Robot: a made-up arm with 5 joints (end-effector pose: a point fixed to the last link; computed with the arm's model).
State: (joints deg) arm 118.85 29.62 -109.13 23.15 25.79
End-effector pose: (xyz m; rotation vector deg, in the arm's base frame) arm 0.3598 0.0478 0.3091 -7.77 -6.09 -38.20
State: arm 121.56 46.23 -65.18 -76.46 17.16
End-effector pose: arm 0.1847 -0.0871 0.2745 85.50 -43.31 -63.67
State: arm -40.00 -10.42 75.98 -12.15 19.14
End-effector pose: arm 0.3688 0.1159 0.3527 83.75 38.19 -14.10
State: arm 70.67 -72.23 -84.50 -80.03 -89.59
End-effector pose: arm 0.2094 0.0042 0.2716 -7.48 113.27 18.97
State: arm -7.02 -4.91 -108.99 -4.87 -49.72
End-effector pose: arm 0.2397 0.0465 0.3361 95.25 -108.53 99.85
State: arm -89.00 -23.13 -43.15 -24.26 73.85
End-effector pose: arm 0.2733 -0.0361 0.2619 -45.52 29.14 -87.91
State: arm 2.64 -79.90 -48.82 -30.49 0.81
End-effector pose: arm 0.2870 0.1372 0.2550 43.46 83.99 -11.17
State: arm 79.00 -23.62 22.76 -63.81 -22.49
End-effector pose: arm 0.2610 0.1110 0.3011 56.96 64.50 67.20
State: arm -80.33 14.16 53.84 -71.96 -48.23
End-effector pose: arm 0.2185 0.0867 0.3271 51.39 112.30 -101.40
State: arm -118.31 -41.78 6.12 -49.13 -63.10
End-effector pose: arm 0.2174 0.0959 0.3254 -57.65 -116.14 106.63
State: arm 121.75 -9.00 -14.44 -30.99 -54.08
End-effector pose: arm 0.2466 0.0601 0.3124 -1.30 14.90 55.65
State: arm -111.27 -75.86 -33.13 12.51 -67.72
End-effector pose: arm 0.2467 0.0791 0.2496 -23.20 -172.55 28.20
